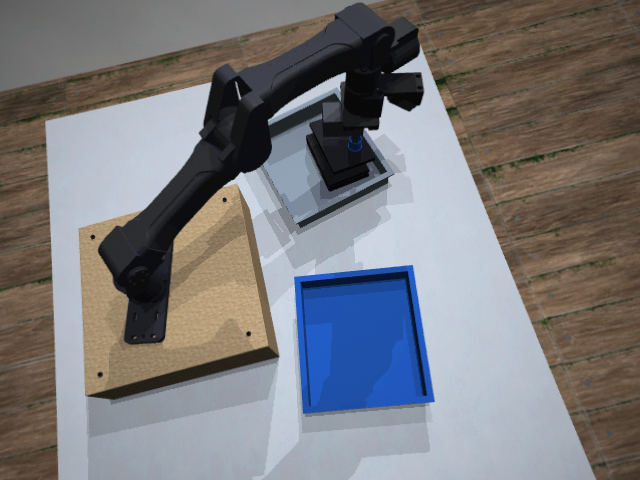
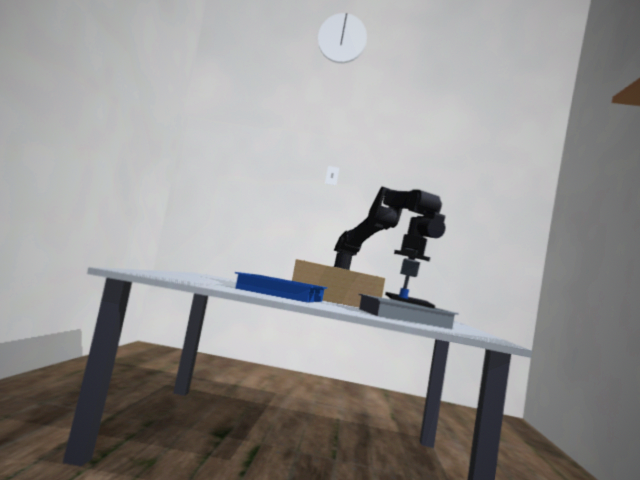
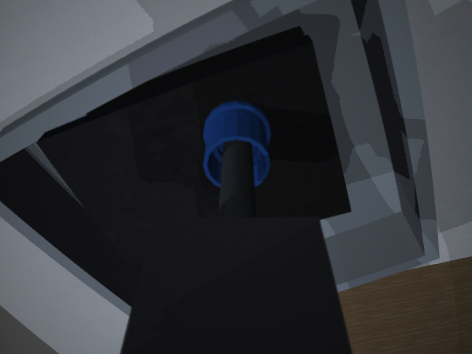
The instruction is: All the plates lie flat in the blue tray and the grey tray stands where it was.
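Where they show: hand, tool point: [image 1: 354, 149] [image 2: 402, 300] [image 3: 237, 121]; arm's base, link origin: [image 1: 151, 287] [image 2: 340, 273].
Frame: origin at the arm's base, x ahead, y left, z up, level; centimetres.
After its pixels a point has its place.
My suction cup [image 1: 354, 143] [image 2: 404, 293] [image 3: 236, 140] {y 29.1, x 38.1, z -5.3 cm} is pressed on the top black square plate [image 1: 332, 151] {y 28.1, x 33.6, z -3.9 cm} [image 2: 419, 301] {y 34.0, x 37.8, z -4.6 cm} [image 3: 147, 154] {y 33.3, x 37.0, z -4.5 cm} and holds it. The plate hangs flat, slightly above the rim of the grey tray [image 1: 303, 217] {y 14.7, x 27.2, z -5.9 cm} [image 2: 409, 312] {y 31.9, x 40.9, z -8.2 cm} [image 3: 368, 197] {y 18.3, x 27.9, z -10.6 cm}. More black plates [image 1: 340, 180] {y 23.3, x 34.9, z -7.6 cm} lie stacked in the tray's right part, right under the held one. The blue tray [image 1: 366, 404] {y -21.1, x 37.4, z -5.9 cm} [image 2: 280, 287] {y -6.2, x 47.4, z -8.0 cm} stands empty on the table in front of the grey tray.
The arm is bolted to a tan wooden base block [image 1: 213, 286] {y -0.7, x 11.6, z 0.9 cm} [image 2: 337, 283] {y 3.9, x 18.4, z -4.0 cm} at the left of the white table [image 1: 485, 286] {y 0.1, x 61.8, z -10.8 cm} [image 2: 175, 281] {y -28.7, x 68.1, z -10.9 cm}. The table's right edge runs close past the grey tray, with wood floor [image 1: 509, 119] beyond it.
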